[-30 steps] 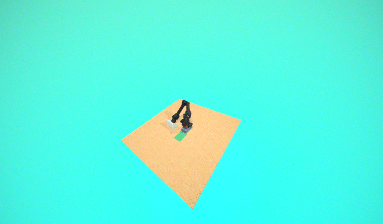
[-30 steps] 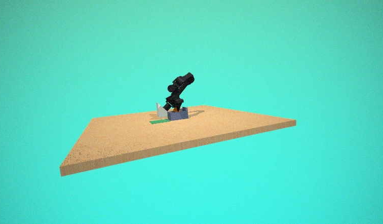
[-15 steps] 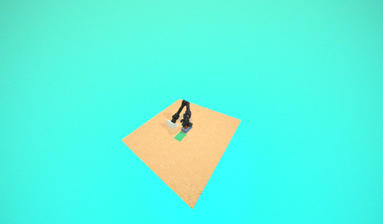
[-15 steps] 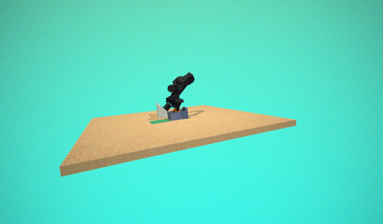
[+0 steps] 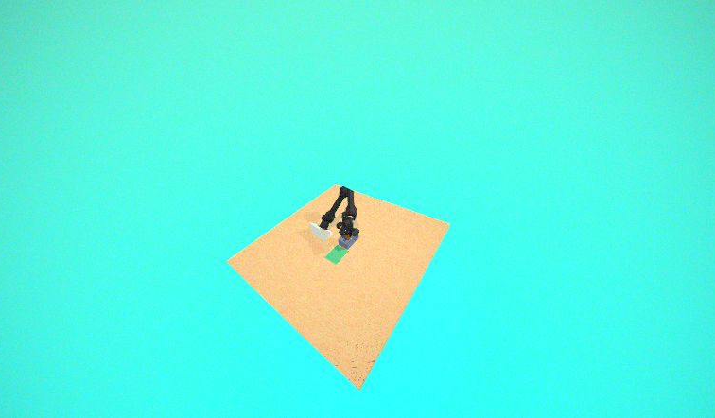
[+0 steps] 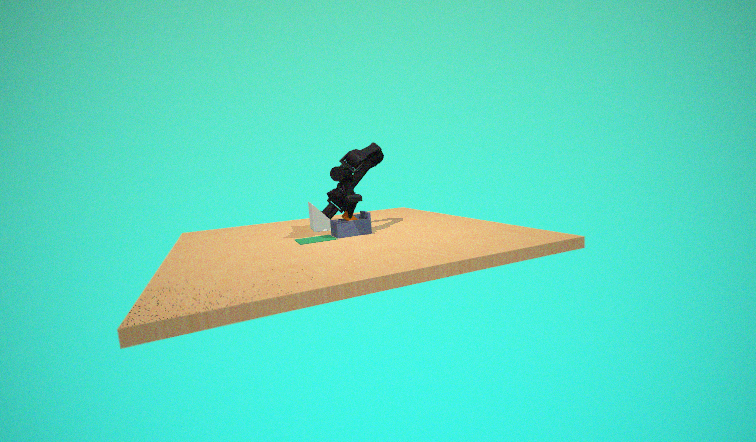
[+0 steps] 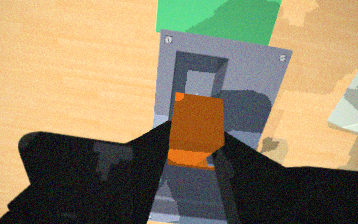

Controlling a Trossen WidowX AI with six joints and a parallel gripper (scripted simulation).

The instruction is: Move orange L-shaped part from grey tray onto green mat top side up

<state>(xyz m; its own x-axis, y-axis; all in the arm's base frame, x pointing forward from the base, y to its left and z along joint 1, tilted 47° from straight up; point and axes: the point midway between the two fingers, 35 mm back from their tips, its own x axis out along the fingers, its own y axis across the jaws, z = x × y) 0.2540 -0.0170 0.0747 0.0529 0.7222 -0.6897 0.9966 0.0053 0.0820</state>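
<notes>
My gripper tip is now 14 cm to the left of the green mat, 9 cm above it and 1 cm past it. The rest, counted from my gripper tip: orange L-shaped part (3 cm to the left, 3 cm below, 2 cm behind).
</notes>
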